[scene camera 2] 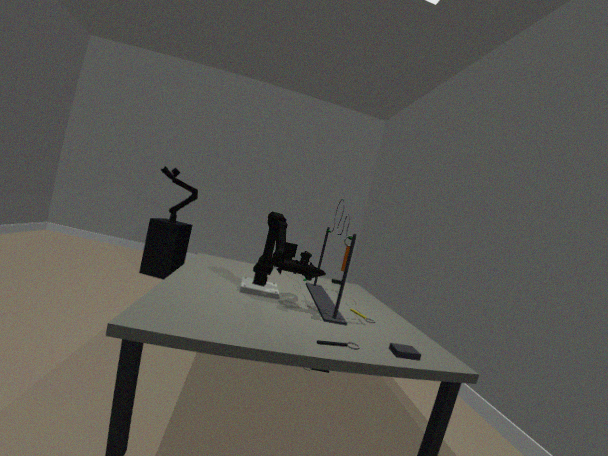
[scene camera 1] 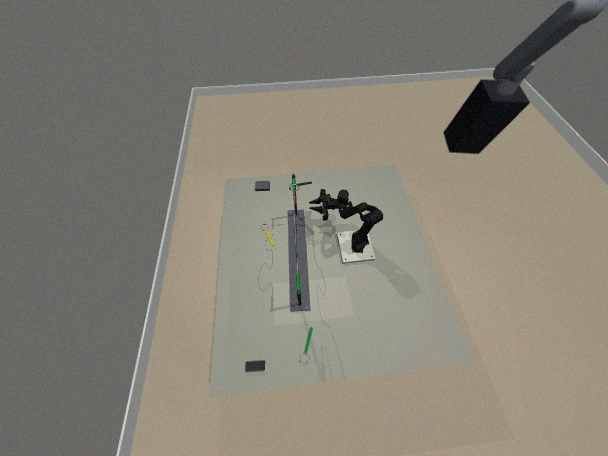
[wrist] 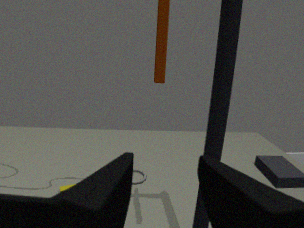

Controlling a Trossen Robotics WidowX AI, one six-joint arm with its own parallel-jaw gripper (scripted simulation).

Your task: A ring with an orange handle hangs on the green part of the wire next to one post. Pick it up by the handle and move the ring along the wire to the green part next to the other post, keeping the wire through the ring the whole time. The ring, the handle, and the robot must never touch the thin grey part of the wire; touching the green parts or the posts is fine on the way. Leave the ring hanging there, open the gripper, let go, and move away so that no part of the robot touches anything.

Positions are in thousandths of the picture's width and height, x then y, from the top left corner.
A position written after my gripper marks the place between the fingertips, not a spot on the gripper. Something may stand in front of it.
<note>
I see my gripper (wrist: 548,713) and a long dark base (scene camera 1: 491,591).
The long dark base is seen too in scene camera 2 (scene camera 2: 542,683).
</note>
